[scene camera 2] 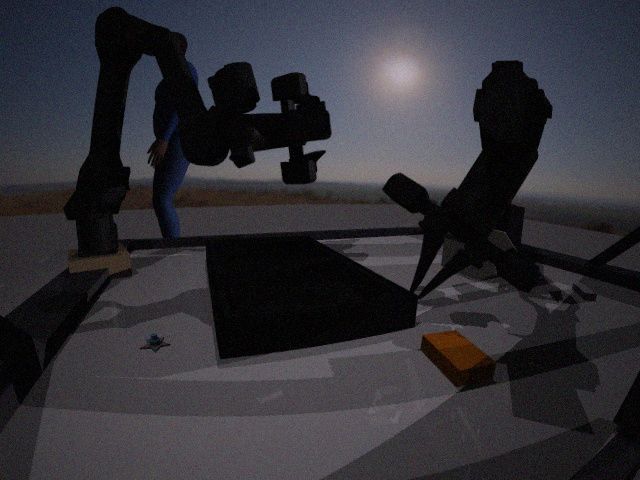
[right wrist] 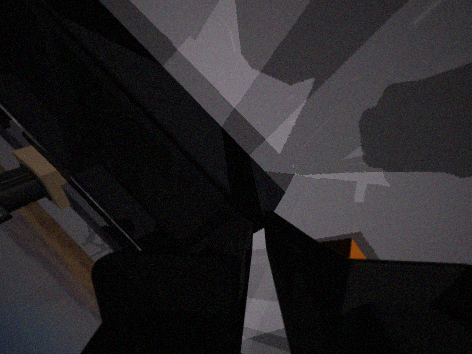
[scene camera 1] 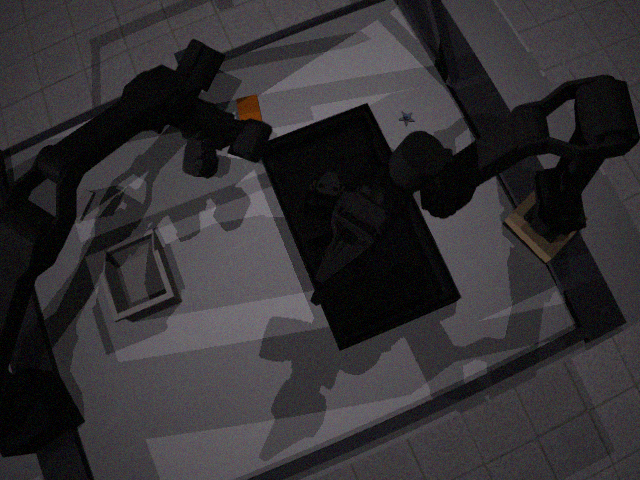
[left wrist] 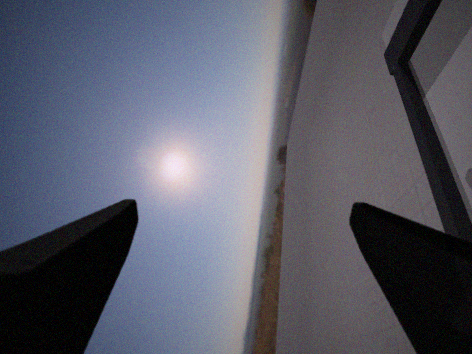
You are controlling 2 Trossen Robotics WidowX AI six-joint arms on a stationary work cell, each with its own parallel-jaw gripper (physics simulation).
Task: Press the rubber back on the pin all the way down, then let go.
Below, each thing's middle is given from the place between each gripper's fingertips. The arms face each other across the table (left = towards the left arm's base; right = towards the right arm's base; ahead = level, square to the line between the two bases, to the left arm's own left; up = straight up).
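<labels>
The open box (scene camera 1: 137,279) is 22 cm below my left hand, 17 cm behind it and 26 cm to the right of it. Measured from my right hand instead, the box is 26 cm to the right and 14 cm ahead. Going by its middle, the open box is nearer to my right hand than to my left hand.
</labels>
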